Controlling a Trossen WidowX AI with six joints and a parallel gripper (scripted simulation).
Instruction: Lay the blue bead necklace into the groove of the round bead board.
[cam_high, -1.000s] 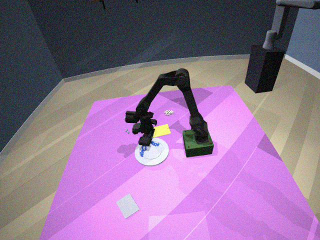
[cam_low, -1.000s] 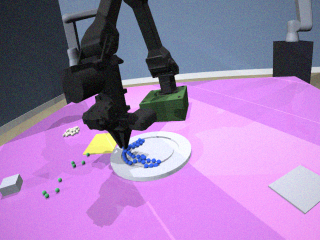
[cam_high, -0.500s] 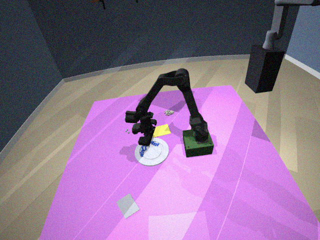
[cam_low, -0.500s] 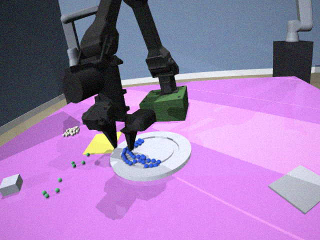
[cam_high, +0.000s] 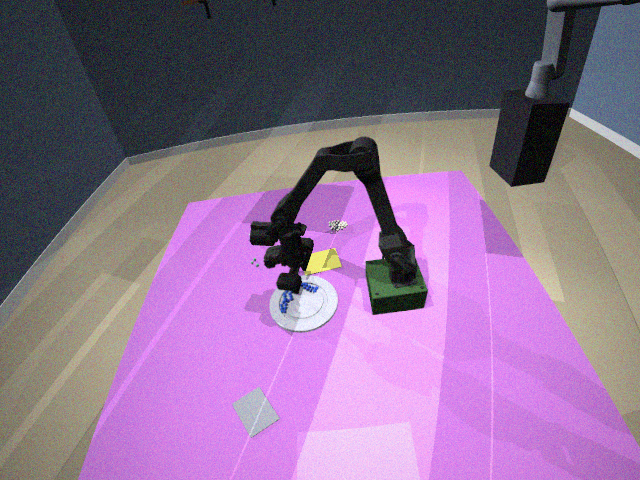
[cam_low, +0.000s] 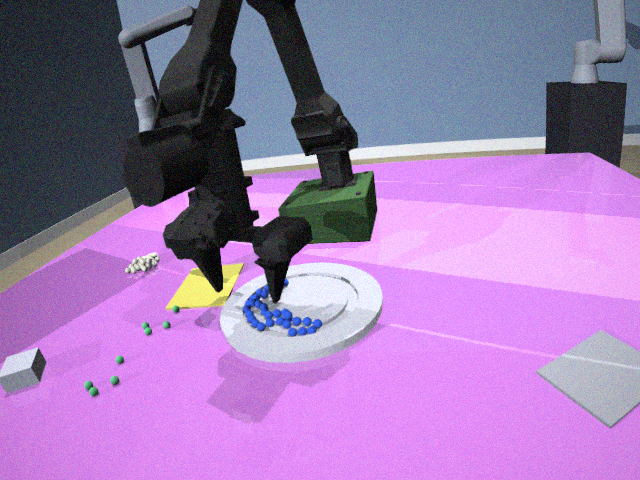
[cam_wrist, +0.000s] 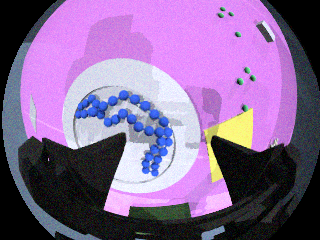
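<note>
The round white bead board lies 7 cm to the left of my gripper tip and 1 cm below it. From my gripper tip the other things lie so: yellow sheet (9 cm to the right, 7 cm behind, 2 cm below); then grey tile (37 cm to the left, 14 cm ahead, 2 cm below); then cube (26 cm to the right, 15 cm ahead, 1 cm below).
</note>
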